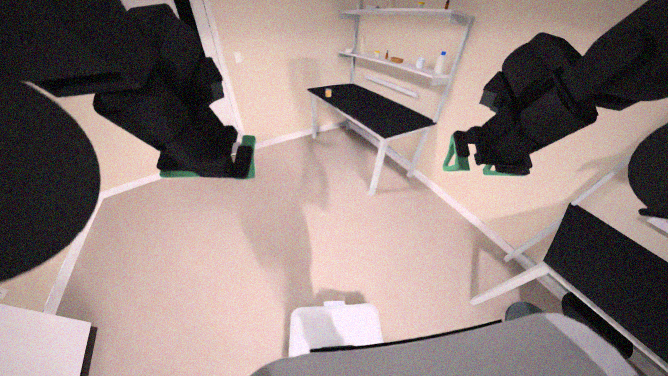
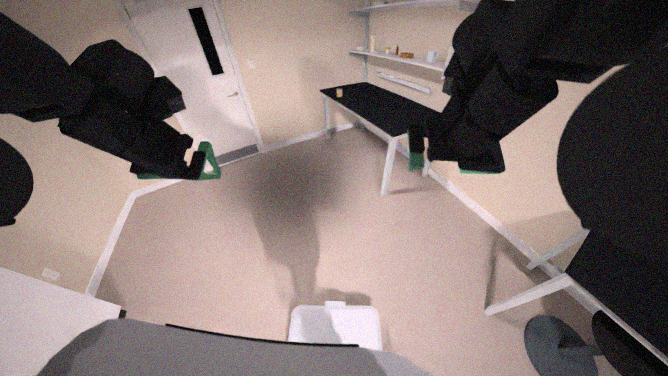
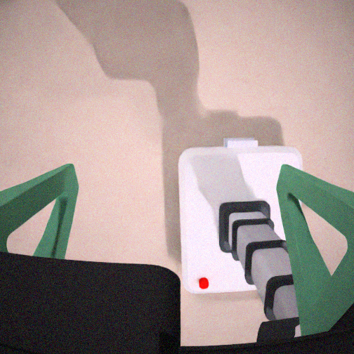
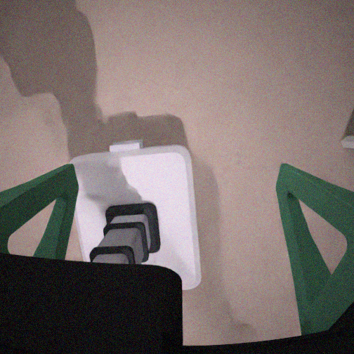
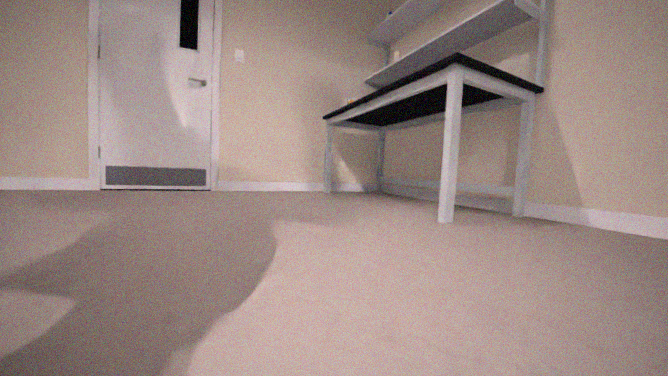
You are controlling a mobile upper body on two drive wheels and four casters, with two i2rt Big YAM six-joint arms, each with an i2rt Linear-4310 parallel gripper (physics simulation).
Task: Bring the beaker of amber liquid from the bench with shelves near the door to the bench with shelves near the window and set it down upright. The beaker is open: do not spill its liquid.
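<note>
The beaker of amber liquid stands upright near the far left corner of the black-topped bench with shelves by the door. My left gripper is open and empty. My right gripper is open and empty. Both hang over the floor, well short of that bench and the beaker. A second black-topped bench shows in part at the right edge; the window does not show.
The door is left of the beaker's bench. Bottles and jars stand on its wall shelves. A stool base is beneath the right bench. A white cabinet stands at lower left.
</note>
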